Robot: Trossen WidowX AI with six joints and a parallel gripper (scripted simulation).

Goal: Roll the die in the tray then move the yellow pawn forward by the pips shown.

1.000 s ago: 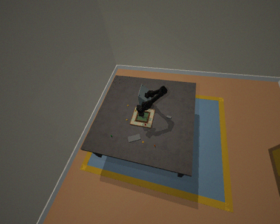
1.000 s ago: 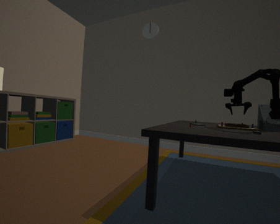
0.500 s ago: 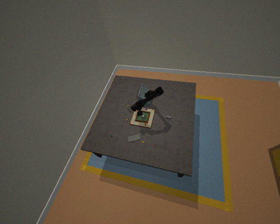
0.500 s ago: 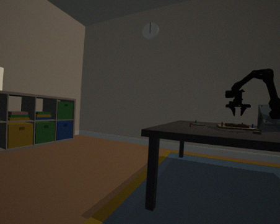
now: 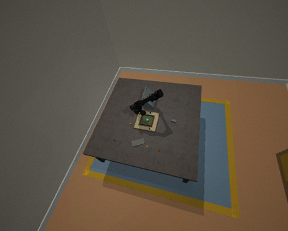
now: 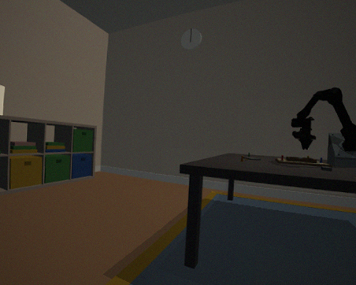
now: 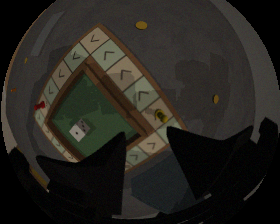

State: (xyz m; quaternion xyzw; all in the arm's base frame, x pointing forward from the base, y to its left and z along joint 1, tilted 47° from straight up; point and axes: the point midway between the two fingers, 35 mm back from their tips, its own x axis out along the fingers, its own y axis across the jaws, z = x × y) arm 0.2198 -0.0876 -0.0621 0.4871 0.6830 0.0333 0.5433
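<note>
Right now my gripper tip is 30 mm past the yellow pawn, 20 mm to the left of it and 60 mm above it. Round my gripper tip: grey flat card: 360 mm ahead, 30 mm to the left, 90 mm below; then white die: 50 mm ahead, 100 mm to the left, 60 mm below; then red pawn: 170 mm ahead, 140 mm to the left, 60 mm below.
</note>
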